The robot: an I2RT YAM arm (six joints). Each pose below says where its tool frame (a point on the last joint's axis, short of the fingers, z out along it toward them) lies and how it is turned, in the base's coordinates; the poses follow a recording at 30 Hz.
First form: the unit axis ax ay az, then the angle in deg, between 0 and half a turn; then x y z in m.
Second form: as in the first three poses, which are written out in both.
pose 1, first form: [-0.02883 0.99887 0.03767 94.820 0.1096 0.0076 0.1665]
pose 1, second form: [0.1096 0.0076 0.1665 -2.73 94.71 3.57]
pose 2, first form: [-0.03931 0.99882 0.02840 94.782 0.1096 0.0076 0.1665]
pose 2, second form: [0.1096 0.0076 0.1665 -3.73 94.67 2.69]
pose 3, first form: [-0.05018 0.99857 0.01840 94.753 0.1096 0.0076 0.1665]
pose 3, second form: [0.1096 0.0076 0.1665 -4.75 94.62 1.74]
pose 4, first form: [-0.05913 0.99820 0.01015 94.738 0.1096 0.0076 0.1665]
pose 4, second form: [0.1096 0.0076 0.1665 -5.60 94.57 0.96]
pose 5, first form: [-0.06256 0.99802 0.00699 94.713 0.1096 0.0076 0.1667]
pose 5, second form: [0.1096 0.0076 0.1667 -5.93 94.53 0.66]
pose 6, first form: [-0.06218 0.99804 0.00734 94.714 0.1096 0.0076 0.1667]
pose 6, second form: [0.1096 0.0076 0.1667 -5.89 94.53 0.70]
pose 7, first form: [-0.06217 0.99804 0.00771 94.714 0.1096 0.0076 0.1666]
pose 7, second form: [0.1096 0.0076 0.1666 -5.89 94.53 0.73]
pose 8, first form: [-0.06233 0.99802 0.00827 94.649 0.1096 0.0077 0.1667]
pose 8, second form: [0.1096 0.0077 0.1667 -5.90 94.46 0.78]
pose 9, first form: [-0.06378 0.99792 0.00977 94.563 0.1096 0.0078 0.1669]
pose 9, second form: [0.1096 0.0078 0.1669 -6.03 94.37 0.92]
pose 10, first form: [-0.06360 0.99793 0.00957 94.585 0.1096 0.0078 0.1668]
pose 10, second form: [0.1096 0.0078 0.1668 -6.02 94.39 0.91]
